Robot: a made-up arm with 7 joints.
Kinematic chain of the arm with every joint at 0, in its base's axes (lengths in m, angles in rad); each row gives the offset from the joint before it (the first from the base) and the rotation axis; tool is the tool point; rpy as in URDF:
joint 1: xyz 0 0 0.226 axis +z
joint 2: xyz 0 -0.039 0.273 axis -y
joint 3: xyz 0 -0.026 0.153 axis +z
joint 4: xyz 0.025 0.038 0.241 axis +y
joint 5: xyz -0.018 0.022 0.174 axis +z
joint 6: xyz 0 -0.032 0.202 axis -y
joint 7: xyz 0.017 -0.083 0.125 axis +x
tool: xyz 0 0 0 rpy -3.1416 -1.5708 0
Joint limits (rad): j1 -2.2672..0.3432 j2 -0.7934..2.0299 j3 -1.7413..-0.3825 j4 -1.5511..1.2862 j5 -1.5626..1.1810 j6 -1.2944..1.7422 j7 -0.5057..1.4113
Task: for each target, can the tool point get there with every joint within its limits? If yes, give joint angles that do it. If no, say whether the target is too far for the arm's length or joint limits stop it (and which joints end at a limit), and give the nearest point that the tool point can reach.
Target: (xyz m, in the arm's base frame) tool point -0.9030 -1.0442 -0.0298
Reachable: no: too far | nearest point -0.5932 -0.6084 0.1631 | short by 0.568 m
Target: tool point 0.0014 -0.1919 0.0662
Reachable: no: joint limits stop it (at a limit: joint 1, joint 2, joint 3, joint 4, joint 6) | nearest point -0.1075 -0.0641 0.0381 | short by 0.170 m
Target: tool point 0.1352 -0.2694 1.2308
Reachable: yes | joints -1.6680 -0.5331 -1.1621 -0.4060 -0.0482 1.0625 1.0275
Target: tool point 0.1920 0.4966 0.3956
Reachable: yes | joints -1.1536 1.5743 -1.3012 -1.2499 -0.5712 1.0978 -0.0480
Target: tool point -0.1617 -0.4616 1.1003
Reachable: yes | joints -0.0098 0.2349 -1.3453 0.9954 -0.6461 -1.0287 0.8390
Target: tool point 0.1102 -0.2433 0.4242
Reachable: no: joint limits stop it (at a limit: joint 2, joint 3, joint 4, joint 6) | nearest point 0.1554 -0.3432 0.5360 | short by 0.157 m
